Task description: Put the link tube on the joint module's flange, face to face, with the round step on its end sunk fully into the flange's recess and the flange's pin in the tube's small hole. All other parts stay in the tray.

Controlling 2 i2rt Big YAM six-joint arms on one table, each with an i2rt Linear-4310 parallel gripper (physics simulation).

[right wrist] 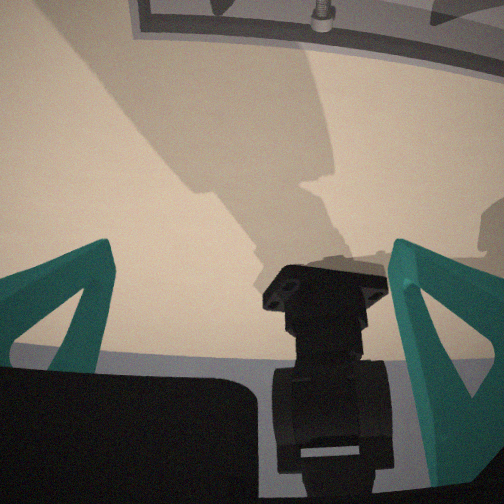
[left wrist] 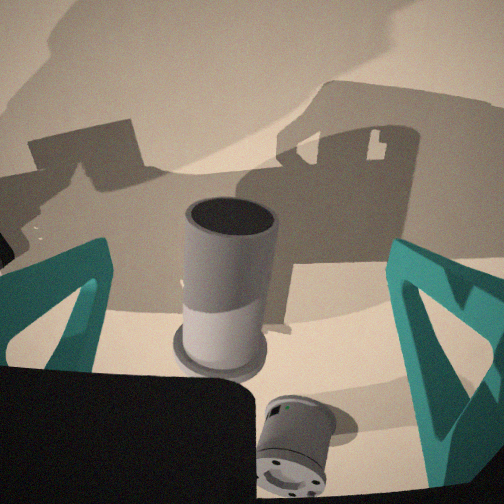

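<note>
In the left wrist view the grey link tube (left wrist: 227,285) stands upright on the table on its wider collar end, with its dark open end up. My left gripper (left wrist: 250,245) is open and empty, and its teal fingers stand wide to either side of the tube, apart from it. The grey joint module (left wrist: 295,445) is on the table nearer to me, apart from the tube. Its round flange face with small holes is turned towards the camera. My right gripper (right wrist: 250,245) is open and empty over bare table. Neither the tube nor the module shows in the right wrist view.
A black blocky fixture (right wrist: 327,375) stands between the right fingers, near the right one, at the table's grey edge strip. The dark-rimmed tray (right wrist: 320,35) lies at the far side, with a bolt (right wrist: 322,17) standing in it. Arm shadows fall across the table.
</note>
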